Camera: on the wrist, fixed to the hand. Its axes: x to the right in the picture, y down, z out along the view.
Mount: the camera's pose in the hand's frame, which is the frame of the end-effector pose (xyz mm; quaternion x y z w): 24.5 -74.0 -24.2 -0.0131 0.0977 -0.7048 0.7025
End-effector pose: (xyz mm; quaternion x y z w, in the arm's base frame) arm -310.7 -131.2 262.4 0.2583 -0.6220 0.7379 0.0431
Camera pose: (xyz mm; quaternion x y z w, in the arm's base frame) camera -311.3 -98.3 337.1 0.5472 -0.2604 0.5051 0.6145
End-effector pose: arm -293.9 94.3 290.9 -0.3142 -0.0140 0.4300 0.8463
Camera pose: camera -218.2 67.7 305.7 -0.2640 -0.1542 -0.3253 0.8948
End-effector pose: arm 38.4 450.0 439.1 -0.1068 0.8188 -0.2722 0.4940
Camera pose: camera -1.5 386.0 470.3 -0.6320 0.5518 -0.5391 0.0738
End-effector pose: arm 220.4 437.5 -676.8 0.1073 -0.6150 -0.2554 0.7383
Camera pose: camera 228.3 358.6 -696.2 0.5241 -0.2809 -0.6973 0.4001
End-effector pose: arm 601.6 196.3 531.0 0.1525 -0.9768 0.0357 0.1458
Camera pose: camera 608.7 121.7 563.2 0.7902 -0.5650 -0.0756 0.2250
